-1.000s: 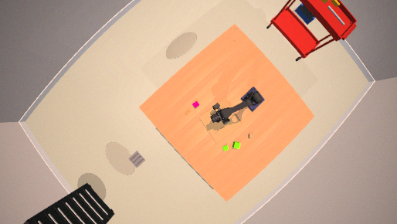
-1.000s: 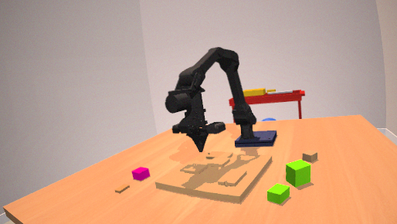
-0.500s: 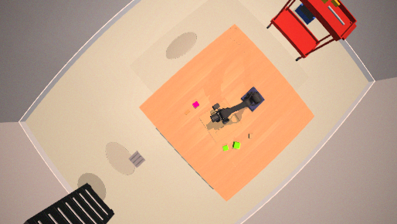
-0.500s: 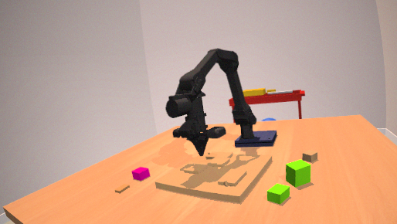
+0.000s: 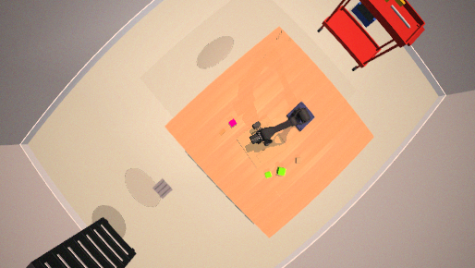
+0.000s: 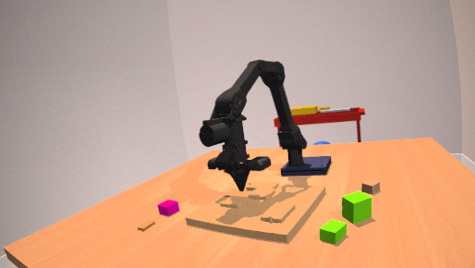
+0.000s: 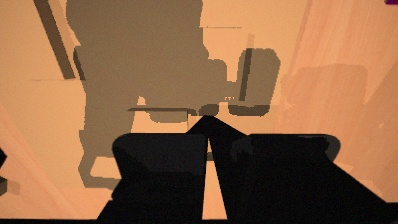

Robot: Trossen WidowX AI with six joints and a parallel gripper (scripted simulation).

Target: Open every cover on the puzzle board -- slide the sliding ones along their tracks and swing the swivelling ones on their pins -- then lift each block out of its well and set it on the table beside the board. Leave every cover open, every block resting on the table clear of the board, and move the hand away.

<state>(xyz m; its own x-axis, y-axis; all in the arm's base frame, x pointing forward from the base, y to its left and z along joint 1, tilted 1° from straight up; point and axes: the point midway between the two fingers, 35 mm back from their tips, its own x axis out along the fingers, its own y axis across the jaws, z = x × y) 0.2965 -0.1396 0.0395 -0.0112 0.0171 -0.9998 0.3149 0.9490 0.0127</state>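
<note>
The tan puzzle board is 3 cm ahead of my gripper tip, 6 cm to the left of it and 2 cm below it. Round my gripper tip: magenta block 6 cm ahead, 22 cm to the right, 3 cm below; then small green block 22 cm ahead, 25 cm to the left, 3 cm below; then large green block 13 cm ahead, 32 cm to the left, 2 cm below.
</note>
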